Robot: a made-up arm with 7 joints. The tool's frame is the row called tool.
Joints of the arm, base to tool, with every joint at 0 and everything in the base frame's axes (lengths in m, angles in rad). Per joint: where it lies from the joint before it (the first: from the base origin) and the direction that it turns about. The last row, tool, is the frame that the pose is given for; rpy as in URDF.
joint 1: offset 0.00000 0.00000 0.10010 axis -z
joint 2: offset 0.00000 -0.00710 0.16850 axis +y
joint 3: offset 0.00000 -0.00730 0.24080 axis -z
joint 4: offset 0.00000 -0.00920 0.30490 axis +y
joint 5: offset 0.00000 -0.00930 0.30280 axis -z
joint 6: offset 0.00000 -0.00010 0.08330 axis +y
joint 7: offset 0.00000 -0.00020 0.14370 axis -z
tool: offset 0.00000 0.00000 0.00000 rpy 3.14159 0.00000 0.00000
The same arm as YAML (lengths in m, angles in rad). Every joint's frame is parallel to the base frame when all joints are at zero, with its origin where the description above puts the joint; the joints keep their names.
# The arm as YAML. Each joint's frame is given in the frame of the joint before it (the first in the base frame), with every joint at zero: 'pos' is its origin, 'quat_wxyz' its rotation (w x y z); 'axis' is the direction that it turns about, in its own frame. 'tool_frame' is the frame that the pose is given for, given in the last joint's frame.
length_unit: m
angle_unit: rad
joints:
  - joint: joint 1
    pos: [0.0, 0.0, 0.1001]
    quat_wxyz: [1.0, 0.0, 0.0, 0.0]
    axis: "-z"
  - joint: joint 2
    pos: [0.0, -0.0071, 0.1685]
    quat_wxyz: [1.0, 0.0, 0.0, 0.0]
    axis: "+y"
  - joint: joint 3
    pos: [0.0, -0.0073, 0.2408]
    quat_wxyz: [1.0, 0.0, 0.0, 0.0]
    axis: "-z"
  - joint: joint 4
    pos: [0.0, -0.0092, 0.3049]
    quat_wxyz: [1.0, 0.0, 0.0, 0.0]
    axis: "+y"
  - joint: joint 5
    pos: [0.0, -0.0093, 0.3028]
    quat_wxyz: [1.0, 0.0, 0.0, 0.0]
    axis: "-z"
  - joint: joint 6
    pos: [0.0, -0.0001, 0.0833]
    quat_wxyz: [1.0, 0.0, 0.0, 0.0]
    axis: "+y"
  - joint: joint 7
    pos: [0.0, -0.0002, 0.1437]
    quat_wxyz: [1.0, 0.0, 0.0, 0.0]
    axis: "-z"
tool_frame:
  pos: [0.0, 0.0, 0.0]
  quat_wxyz: [0.000001, 1.000004, 0.0, 0.0]

